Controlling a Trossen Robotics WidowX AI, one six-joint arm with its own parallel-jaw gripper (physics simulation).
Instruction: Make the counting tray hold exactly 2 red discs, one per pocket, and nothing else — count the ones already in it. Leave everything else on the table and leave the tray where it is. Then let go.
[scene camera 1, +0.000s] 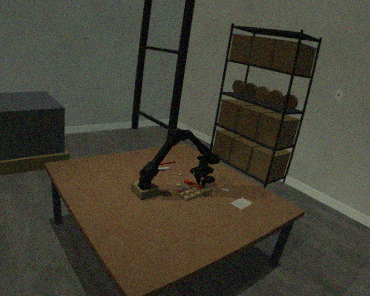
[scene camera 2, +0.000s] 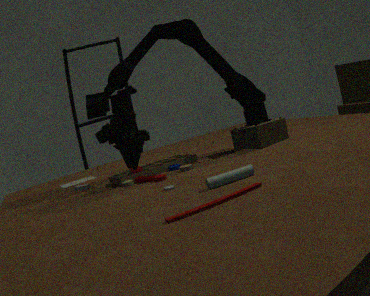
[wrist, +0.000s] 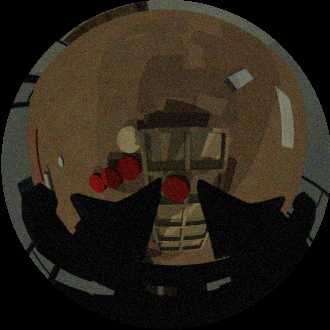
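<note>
The wooden counting tray (scene camera 1: 189, 196) (wrist: 144, 156) lies below my gripper, with two columns of pockets. One red disc (wrist: 176, 188) is at the tray's second row, overlapping the middle divider from the left; I cannot tell how it is seated. My gripper (scene camera 1: 202, 186) (scene camera 2: 133, 168) (wrist: 179, 182) points down, part open, its fingertips low on either side of that disc and holding nothing. The fingers hide parts of the lower rows. Three more red discs, at the near one (wrist: 129, 167), the middle one (wrist: 111, 177) and the far one (wrist: 98, 183), lie in a line left of the tray.
A cream disc (wrist: 129, 139) lies by the tray's upper left corner. A blue piece (scene camera 2: 174, 167) is beside the tray. A small white disc (scene camera 2: 169, 187) (wrist: 61, 161), a white cylinder (scene camera 2: 230, 176), a red stick (scene camera 2: 212, 202), a pale block (wrist: 241, 78) and a paper sheet (scene camera 1: 241, 203) (wrist: 286, 120) lie around.
</note>
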